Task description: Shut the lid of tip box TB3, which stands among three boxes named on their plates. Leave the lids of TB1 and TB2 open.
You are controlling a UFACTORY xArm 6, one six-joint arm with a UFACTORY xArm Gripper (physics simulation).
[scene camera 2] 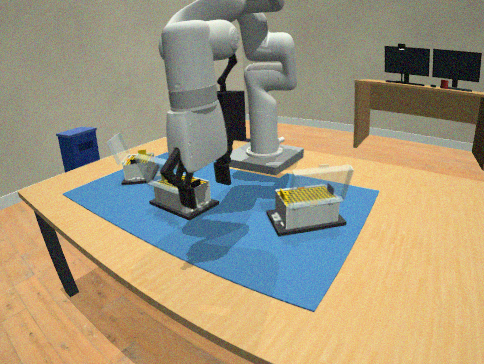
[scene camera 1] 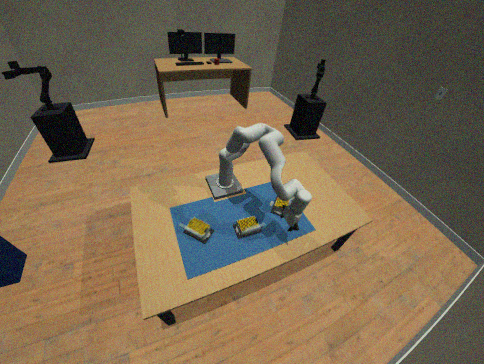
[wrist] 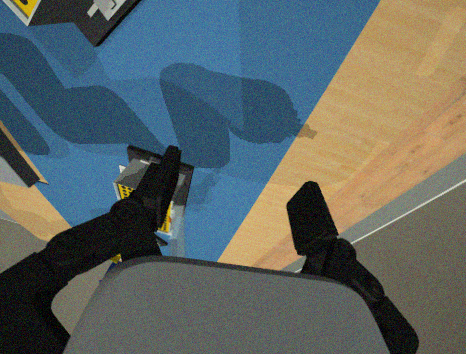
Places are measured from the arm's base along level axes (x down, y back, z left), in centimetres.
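Pixels of known places: gripper, between the fingertips: (scene camera 2: 207, 194) (scene camera 1: 285, 223) (wrist: 241, 179); arm's base, origin of its link: (scene camera 2: 264, 152) (scene camera 1: 225, 182).
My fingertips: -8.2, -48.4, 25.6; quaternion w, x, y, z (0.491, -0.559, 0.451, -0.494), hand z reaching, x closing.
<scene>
Ahead of a thing's pixels: the offset from my fingertips to its middle, as dx, dy, dz. Level surfaces: height alone.
Three tip boxes with yellow racks and clear lids stand on the blue mat; their name plates are not readable, so I cannot tell which is TB3. The right box {+4.7, +20.3, +8.2} (scene camera 1: 281, 204) (scene camera 2: 310, 212) (wrist: 22, 10) has its lid raised. The middle box {+4.7, +8.5, -20.3} (scene camera 1: 247, 226) (scene camera 2: 167, 198) (wrist: 125, 191) has its lid partly hidden behind a finger in scene camera 2; the lid looks open. The left box {+7.8, +13.7, -49.1} (scene camera 1: 198, 228) (scene camera 2: 137, 171) has its lid raised. My gripper (scene camera 1: 294, 226) (scene camera 2: 206, 189) (wrist: 241, 179) is open and empty, above the mat's front right part, to the right of the middle box.
The blue mat {dx +11.1} (scene camera 1: 200, 262) (scene camera 2: 300, 280) (wrist: 300, 40) lies on the wooden table {dx +11.4} (scene camera 1: 152, 280) (scene camera 2: 425, 250) (wrist: 415, 55). The arm's grey base plate (scene camera 1: 220, 192) (scene camera 2: 280, 162) stands at the back. The right box stands between gripper and table back in scene camera 1.
</scene>
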